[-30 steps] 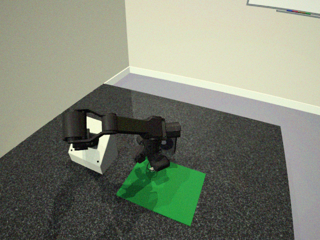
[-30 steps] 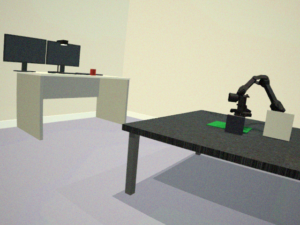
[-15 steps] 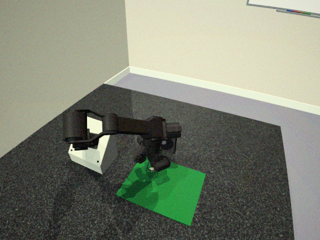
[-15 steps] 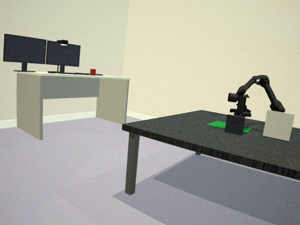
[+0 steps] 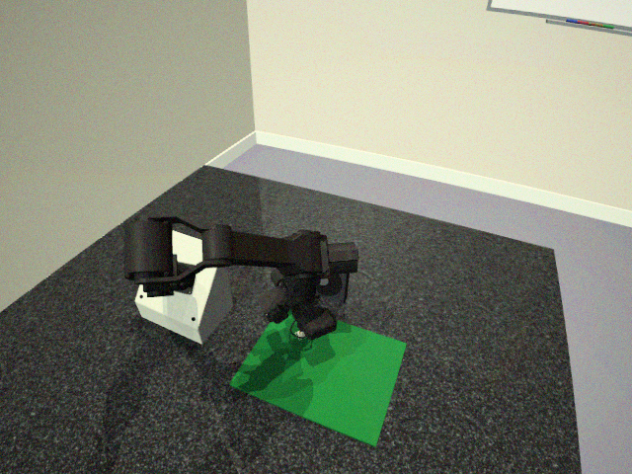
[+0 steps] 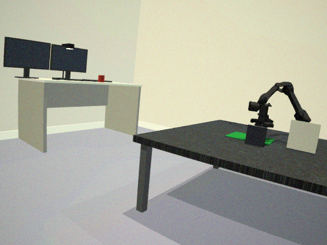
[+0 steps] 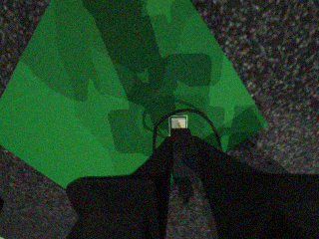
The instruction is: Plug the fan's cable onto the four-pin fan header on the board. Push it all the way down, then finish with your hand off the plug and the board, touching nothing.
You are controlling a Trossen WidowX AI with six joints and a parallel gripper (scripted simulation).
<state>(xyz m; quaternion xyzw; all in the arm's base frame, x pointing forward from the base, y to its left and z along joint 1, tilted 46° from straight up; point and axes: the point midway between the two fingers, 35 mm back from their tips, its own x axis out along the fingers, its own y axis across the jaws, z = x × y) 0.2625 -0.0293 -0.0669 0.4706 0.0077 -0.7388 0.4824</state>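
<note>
My gripper tip is now 1 cm short of the dark plug, 1 cm to the right of it and 1 cm below it. Also, from my gripper tip: green board 7 cm ahead, 6 cm to the right, 5 cm below; then black fan 13 cm to the left, 2 cm above.
</note>
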